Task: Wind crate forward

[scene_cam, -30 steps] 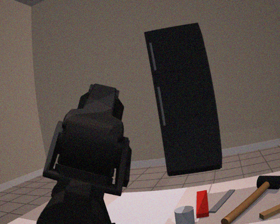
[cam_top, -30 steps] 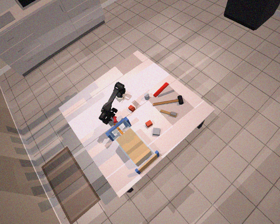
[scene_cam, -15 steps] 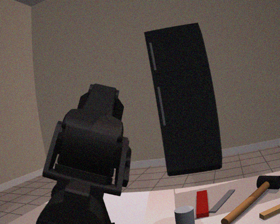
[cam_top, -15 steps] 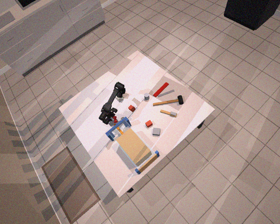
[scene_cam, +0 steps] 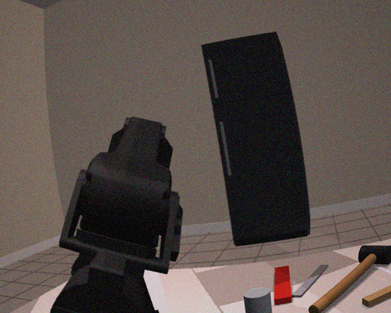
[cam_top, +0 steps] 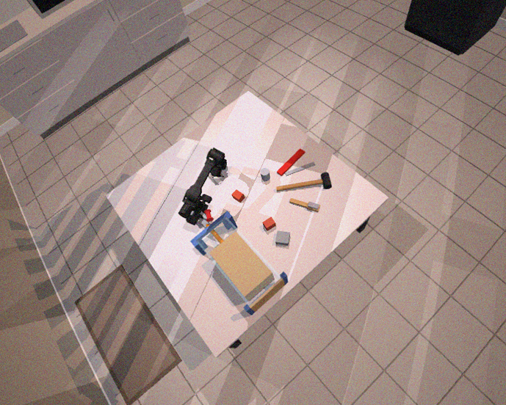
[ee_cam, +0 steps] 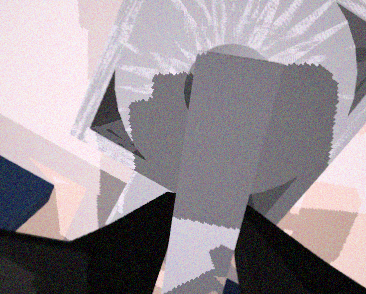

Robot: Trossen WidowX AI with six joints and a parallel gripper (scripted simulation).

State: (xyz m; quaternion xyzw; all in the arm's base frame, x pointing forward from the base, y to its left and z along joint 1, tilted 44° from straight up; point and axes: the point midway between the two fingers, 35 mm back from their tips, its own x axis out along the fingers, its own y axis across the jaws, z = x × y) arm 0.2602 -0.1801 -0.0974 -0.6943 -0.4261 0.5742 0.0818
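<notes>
Now: gripper tip 1 cm short of the winch handle, 1 cm to the right of it and 2 cm below it. Also, from my gripper tip: clear-panelled cubby 36 cm ahead, 4 cm to the left, 3 cm above; then grey hand winch 5 cm behind, 3 cm to the right, 6 cm below; then red knob 5 cm ahead, 3 cm to the left, 5 cm above.
</notes>
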